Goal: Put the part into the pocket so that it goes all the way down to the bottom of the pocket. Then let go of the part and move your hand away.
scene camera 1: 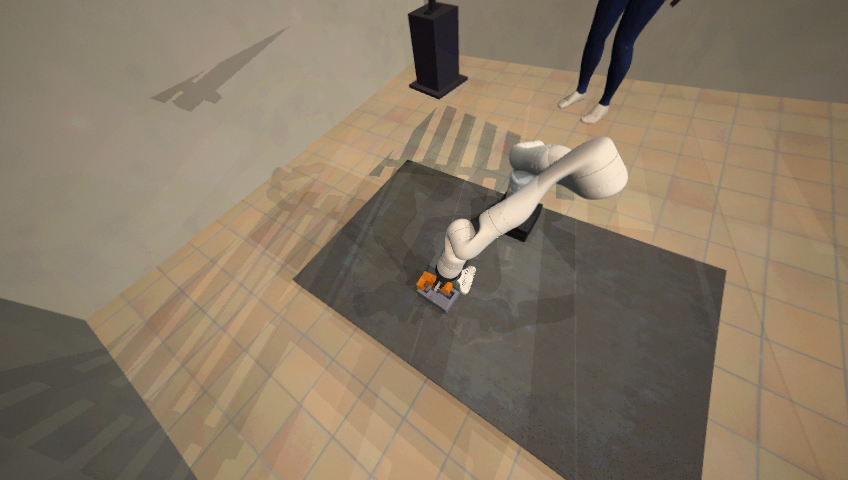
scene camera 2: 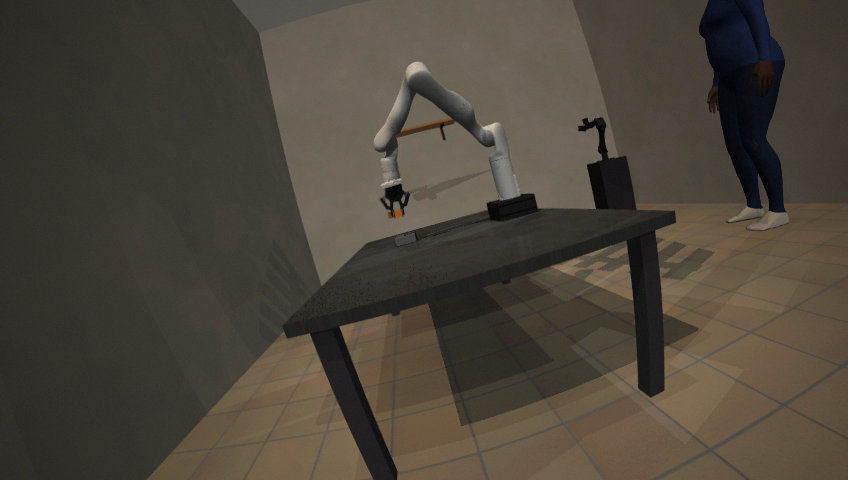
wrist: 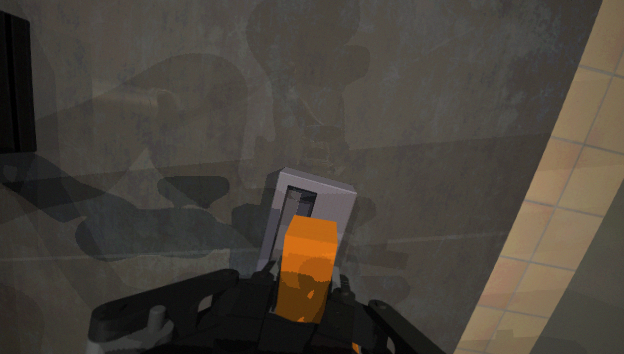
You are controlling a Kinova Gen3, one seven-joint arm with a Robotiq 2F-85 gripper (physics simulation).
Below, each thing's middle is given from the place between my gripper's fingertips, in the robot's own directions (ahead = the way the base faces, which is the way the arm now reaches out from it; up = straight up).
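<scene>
My hand is 2 cm to the left of the grey pocket block [wrist: 299, 193] and 10 cm above it. There's also the orange part [wrist: 310, 244], which is 2 cm ahead of my hand, 1 cm to the right of my hand and 2 cm above my hand. Going by their middles, the orange part is the nearest to my hand of the things named here.
</scene>
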